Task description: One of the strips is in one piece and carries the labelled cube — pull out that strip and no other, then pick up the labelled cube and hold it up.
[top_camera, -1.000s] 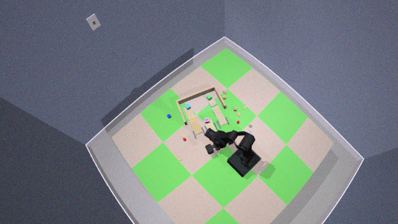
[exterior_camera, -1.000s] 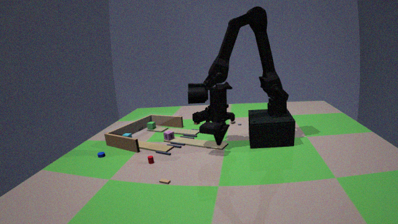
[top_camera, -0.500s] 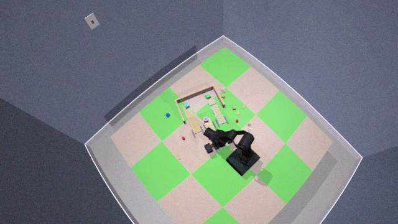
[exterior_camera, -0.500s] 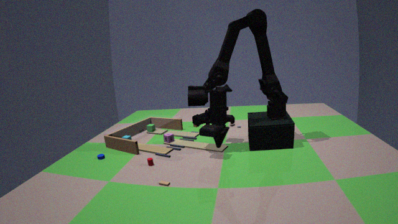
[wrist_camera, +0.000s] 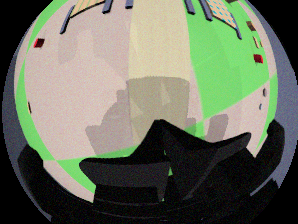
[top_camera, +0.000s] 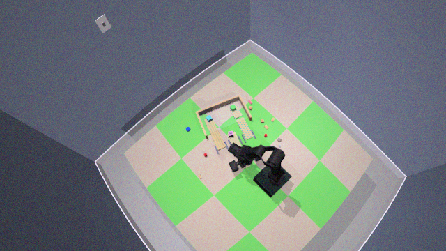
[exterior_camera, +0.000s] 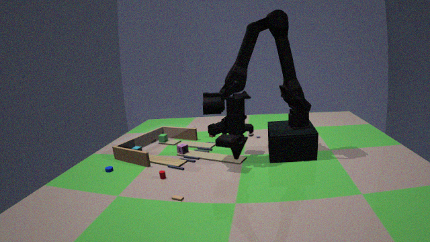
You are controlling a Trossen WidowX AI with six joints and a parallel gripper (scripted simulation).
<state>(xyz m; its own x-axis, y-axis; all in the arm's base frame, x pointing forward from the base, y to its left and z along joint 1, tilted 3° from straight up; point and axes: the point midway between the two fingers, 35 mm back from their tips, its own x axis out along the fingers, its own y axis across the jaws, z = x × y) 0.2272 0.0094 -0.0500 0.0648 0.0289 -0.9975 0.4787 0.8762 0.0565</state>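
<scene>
The strip is 9 cm ahead of my gripper tip and 5 cm to the right of it. Also, from my gripper tip: blue cylinder: 45 cm ahead, 2 cm to the left; then purple labelled cube: 19 cm ahead, 11 cm to the right, 1 cm above.
</scene>
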